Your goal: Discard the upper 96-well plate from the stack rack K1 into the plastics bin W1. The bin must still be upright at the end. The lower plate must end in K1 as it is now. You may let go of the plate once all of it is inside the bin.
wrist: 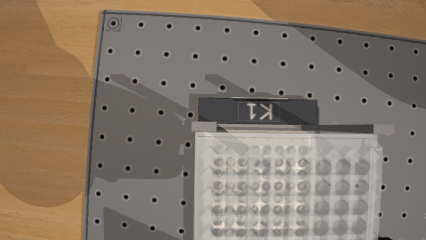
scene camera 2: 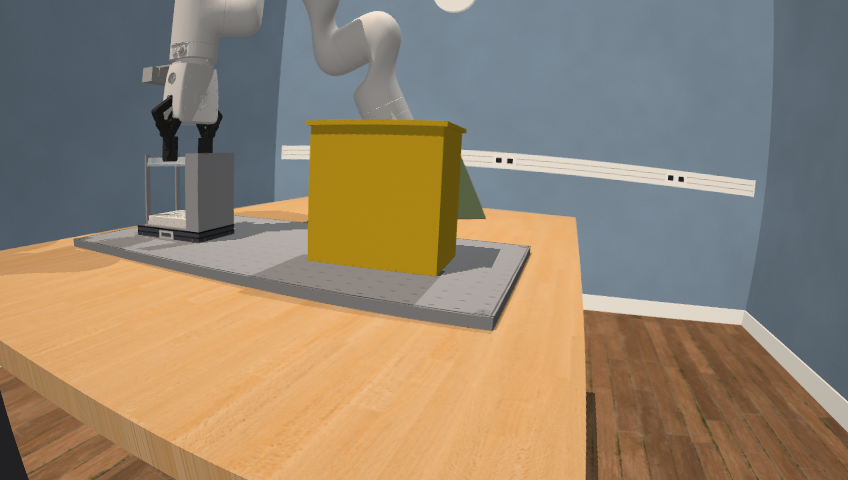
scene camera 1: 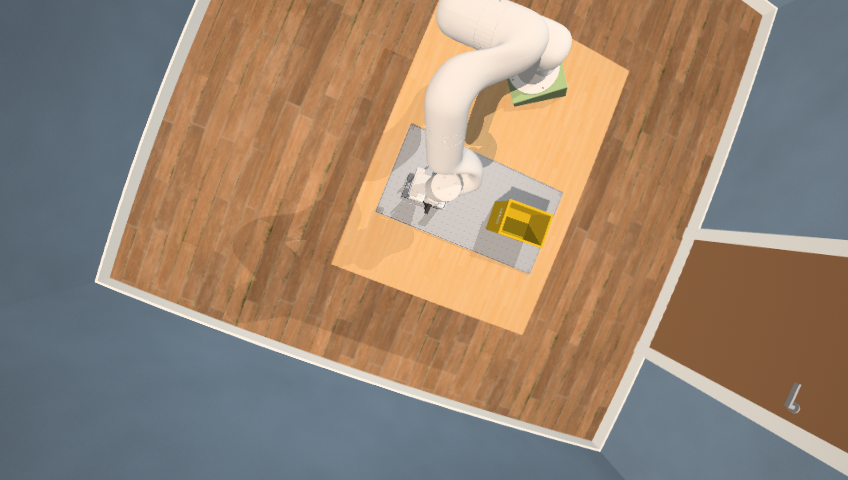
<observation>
yellow plastics bin W1: scene camera 2; scene camera 1; not seen in the wrist view (out of frame)
same spot on yellow plastics bin W1: (scene camera 1: 530,225) = (scene camera 2: 450,240)
</observation>
